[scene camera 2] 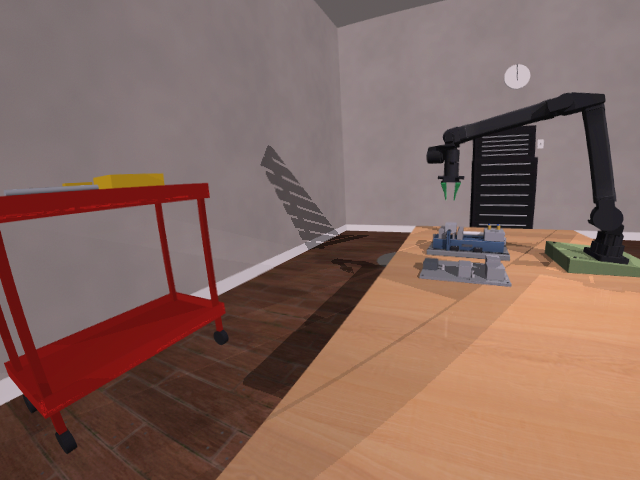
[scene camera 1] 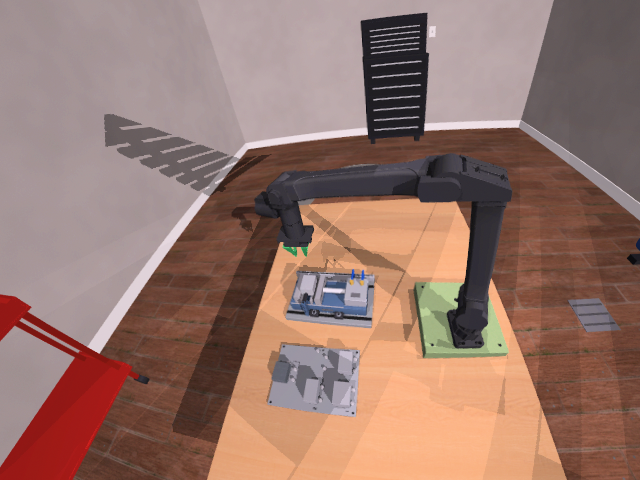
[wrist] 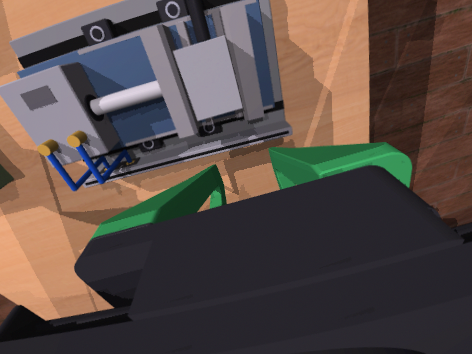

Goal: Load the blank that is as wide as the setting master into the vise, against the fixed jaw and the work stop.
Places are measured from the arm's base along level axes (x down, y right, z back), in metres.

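Where they show: gripper, between the fingertips: point(scene camera 2: 449, 200) point(scene camera 1: 301, 255) point(wrist: 244, 166); arm's base, origin of its link: point(scene camera 2: 604, 257) point(scene camera 1: 463, 329).
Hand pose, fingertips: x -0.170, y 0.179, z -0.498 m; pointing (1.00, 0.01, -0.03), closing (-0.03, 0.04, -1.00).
Note:
Things, the pixels of their top centre, and the offset from my fingertips. "spot": a spot on its surface instead.
- vise, centre of its top: point(wrist: 143, 101) point(scene camera 1: 328, 285) point(scene camera 2: 468, 228) dx +0.109, dy -0.040, dz +0.074 m
- light grey block, centre of its top: point(wrist: 210, 81) point(scene camera 1: 307, 282) point(scene camera 2: 451, 223) dx +0.092, dy -0.037, dz +0.008 m
- dark work stop, centre of its top: point(wrist: 198, 18) dx +0.112, dy -0.085, dz +0.000 m
- grey plate, centre of its top: point(scene camera 1: 314, 377) point(scene camera 2: 463, 270) dx +0.200, dy -0.315, dz +0.045 m
- darker block, centre of its top: point(scene camera 1: 280, 371) point(scene camera 2: 430, 260) dx +0.175, dy -0.311, dz -0.058 m
- vise's screw-side housing, a spot on its surface: point(wrist: 37, 107) spot: dx +0.112, dy -0.073, dz +0.173 m
The vise point(scene camera 1: 356, 310) point(scene camera 2: 467, 244) point(wrist: 129, 62) lies on the table. A light grey block point(scene camera 1: 308, 283) point(scene camera 2: 450, 227) point(wrist: 210, 77) sits between its moving jaw point(wrist: 169, 80) and its fixed jaw point(wrist: 242, 60). The dark work stop point(wrist: 198, 22) reaches the block's far edge; exact contact is unclear. A grey plate point(scene camera 1: 301, 353) point(scene camera 2: 448, 279) nearer scene camera 1 bears a darker block point(scene camera 1: 280, 372) and three lighter blocks point(scene camera 1: 345, 362) point(scene camera 1: 311, 390) point(scene camera 1: 341, 393). My gripper point(scene camera 1: 301, 254) point(scene camera 2: 450, 198) point(wrist: 244, 166) is open and empty, above and beyond the vise. Its fingers point down.
Blue stems with yellow knobs point(wrist: 77, 139) stand on the vise's screw-side housing point(wrist: 37, 107). The green base plate point(scene camera 1: 433, 330) point(scene camera 2: 574, 264) of the arm lies right of the vise. A red cart point(scene camera 2: 204, 190) stands off the table's left side. A black cabinet point(scene camera 1: 369, 95) stands at the back wall.

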